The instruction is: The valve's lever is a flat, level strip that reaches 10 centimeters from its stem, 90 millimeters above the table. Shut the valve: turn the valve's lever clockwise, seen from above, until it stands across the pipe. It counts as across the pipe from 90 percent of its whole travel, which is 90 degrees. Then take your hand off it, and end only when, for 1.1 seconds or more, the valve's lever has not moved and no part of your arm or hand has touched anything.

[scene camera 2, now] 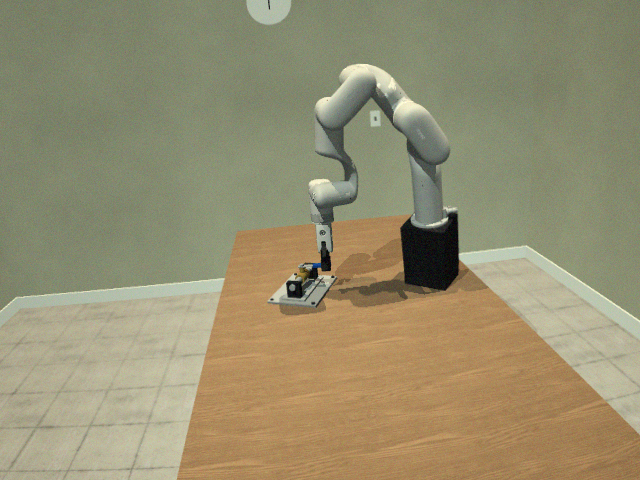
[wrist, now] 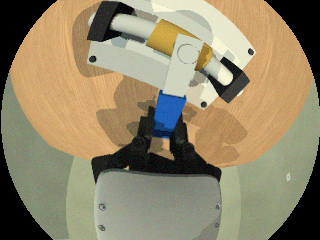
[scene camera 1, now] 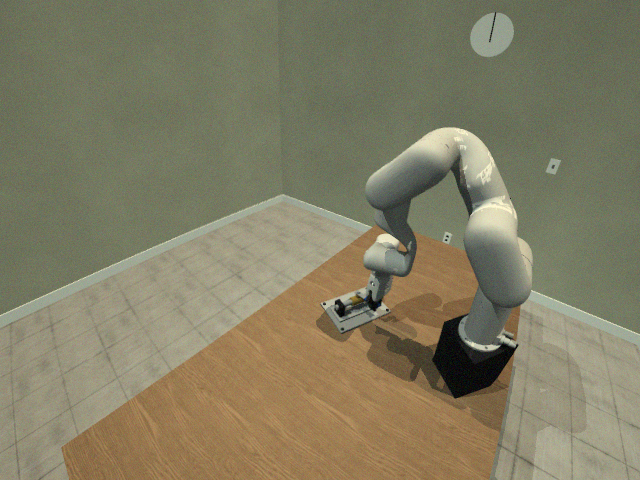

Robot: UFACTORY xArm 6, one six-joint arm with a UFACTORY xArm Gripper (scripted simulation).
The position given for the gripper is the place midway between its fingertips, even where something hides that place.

Note:
In view: the gripper (wrist: 162, 116) and a valve (scene camera 1: 352, 310).

